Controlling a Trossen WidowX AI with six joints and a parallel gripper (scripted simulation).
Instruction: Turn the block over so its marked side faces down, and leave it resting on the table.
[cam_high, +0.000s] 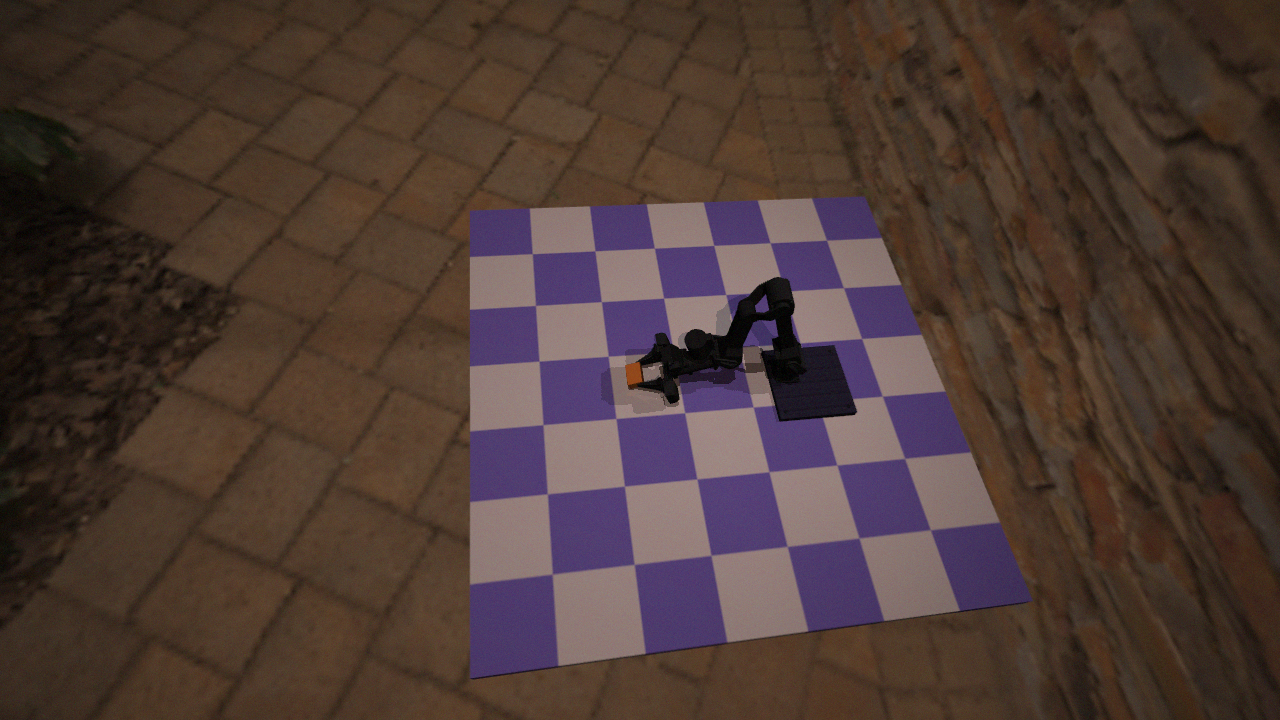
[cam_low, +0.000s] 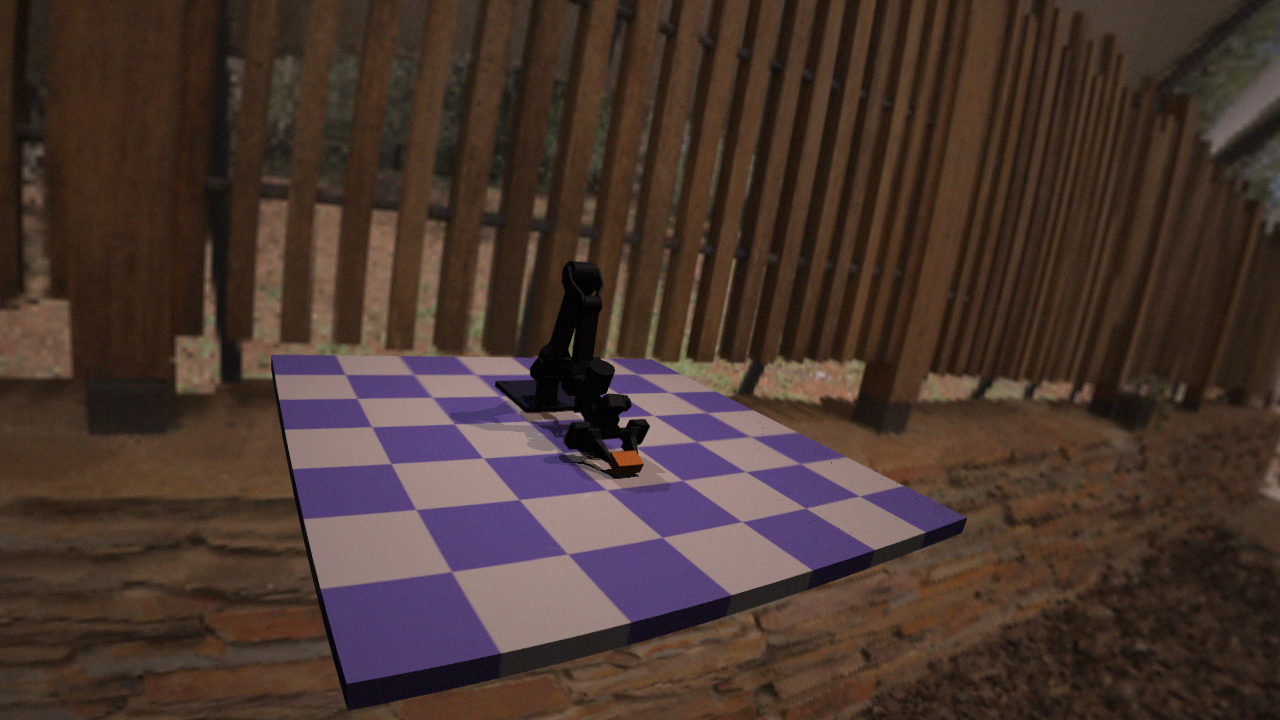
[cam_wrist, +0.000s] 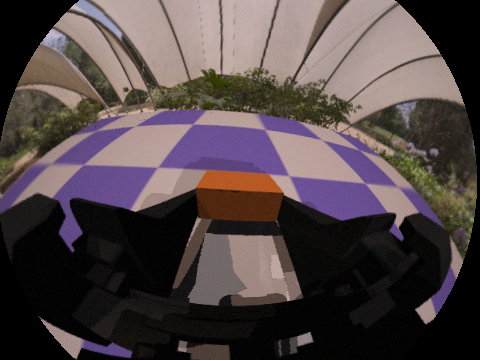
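Now: the orange block 10 mm below my gripper tip.
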